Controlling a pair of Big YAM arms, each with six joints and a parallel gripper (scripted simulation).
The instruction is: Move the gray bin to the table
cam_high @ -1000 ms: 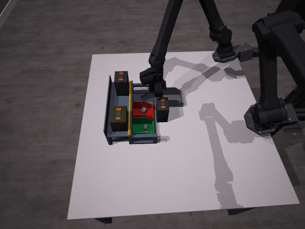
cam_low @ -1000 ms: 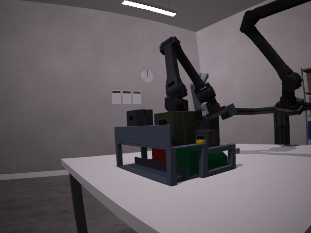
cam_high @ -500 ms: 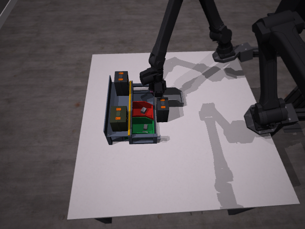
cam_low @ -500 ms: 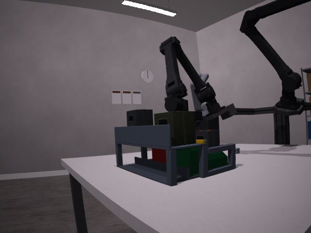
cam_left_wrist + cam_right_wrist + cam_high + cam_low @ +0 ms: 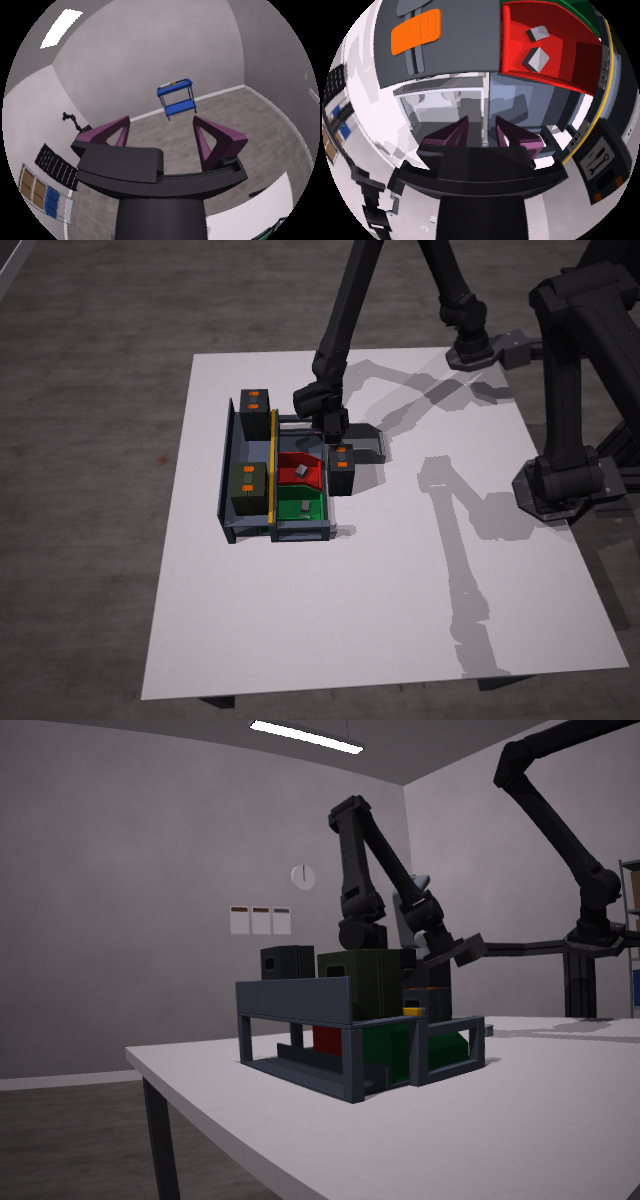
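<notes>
My right hand is 80 mm past the gray bin, 30 mm above it and 10 mm to the right of it. The rest, counted from my right hand: green bin 210 mm to the left, 140 mm ahead, 20 mm below; red bin 130 mm ahead, 90 mm to the left, 20 mm below; shelf 150 mm ahead, 90 mm to the left.
</notes>
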